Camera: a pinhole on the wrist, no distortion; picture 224 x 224 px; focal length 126.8 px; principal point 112.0 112.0 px. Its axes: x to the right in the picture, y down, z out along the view. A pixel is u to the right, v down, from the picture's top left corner.
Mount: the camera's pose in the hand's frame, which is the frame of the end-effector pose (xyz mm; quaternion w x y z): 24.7 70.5 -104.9 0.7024 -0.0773 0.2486 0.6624
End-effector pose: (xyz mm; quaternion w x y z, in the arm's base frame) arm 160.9 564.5 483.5 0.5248 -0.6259 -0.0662 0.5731
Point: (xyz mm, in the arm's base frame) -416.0 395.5 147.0
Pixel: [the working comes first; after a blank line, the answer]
In the camera's frame: 314.1 258.6 550.1

184 172
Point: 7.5 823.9 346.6
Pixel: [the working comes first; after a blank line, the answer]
In the camera's frame: -161.7 -108.1 345.6

53 72
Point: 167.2 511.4 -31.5
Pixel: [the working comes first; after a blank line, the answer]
In the camera's frame: 308.5 -238.5 178.3

outside the picture
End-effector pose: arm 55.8 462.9 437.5 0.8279 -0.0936 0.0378 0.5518
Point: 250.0 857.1 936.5
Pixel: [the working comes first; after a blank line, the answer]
In the camera's frame: -441.5 -186.3 584.3

16 72
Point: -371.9 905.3 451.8
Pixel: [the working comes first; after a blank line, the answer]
In the camera's frame: 333.3 -98.4 457.6

204 85
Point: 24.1 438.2 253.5
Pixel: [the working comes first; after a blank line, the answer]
In the camera's frame: 9.2 7.3 -88.4

behind the camera
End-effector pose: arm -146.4 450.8 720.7 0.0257 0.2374 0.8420 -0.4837
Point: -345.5 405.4 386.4
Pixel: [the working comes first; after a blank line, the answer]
In the camera's frame: -77.5 -129.7 405.6

88 71
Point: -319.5 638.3 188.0
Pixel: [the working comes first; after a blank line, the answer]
In the camera's frame: 203.0 -235.3 472.5

166 49
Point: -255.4 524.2 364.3
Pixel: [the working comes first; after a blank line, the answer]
In the camera's frame: 63.6 -112.5 355.4

135 72
